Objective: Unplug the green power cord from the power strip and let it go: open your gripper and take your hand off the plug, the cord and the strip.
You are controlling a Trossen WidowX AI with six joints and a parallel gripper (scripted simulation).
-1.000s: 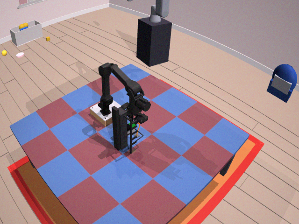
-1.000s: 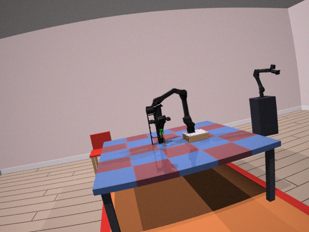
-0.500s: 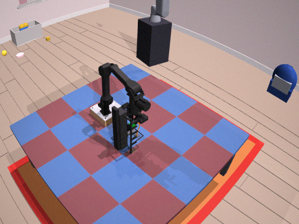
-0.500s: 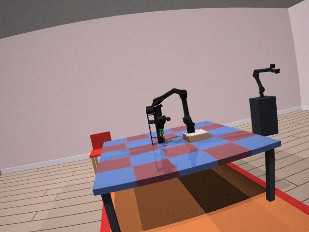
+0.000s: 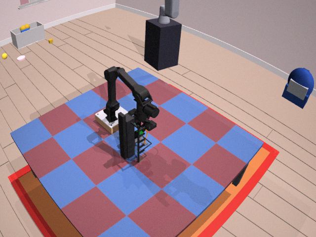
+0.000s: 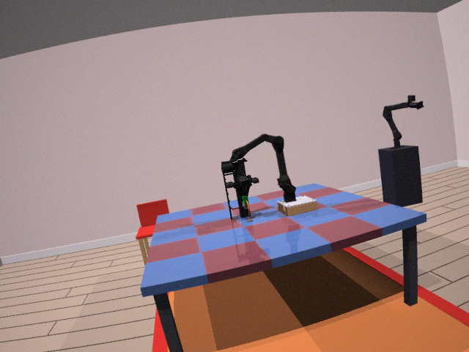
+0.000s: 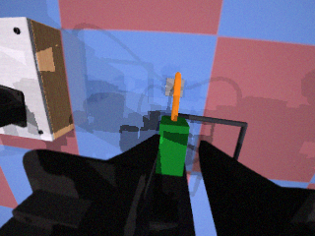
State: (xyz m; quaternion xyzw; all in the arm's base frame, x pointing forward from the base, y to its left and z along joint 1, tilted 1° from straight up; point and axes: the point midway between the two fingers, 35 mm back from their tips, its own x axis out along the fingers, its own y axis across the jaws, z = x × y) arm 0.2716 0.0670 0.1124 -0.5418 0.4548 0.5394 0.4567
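Now: gripper tip 3 cm to the left of the green plug and 1 cm above it. Also, from my gripper tip: thin black rack 10 cm ahead, 8 cm to the right, 1 cm above; black power strip 11 cm to the right, 2 cm ahead, 1 cm above.
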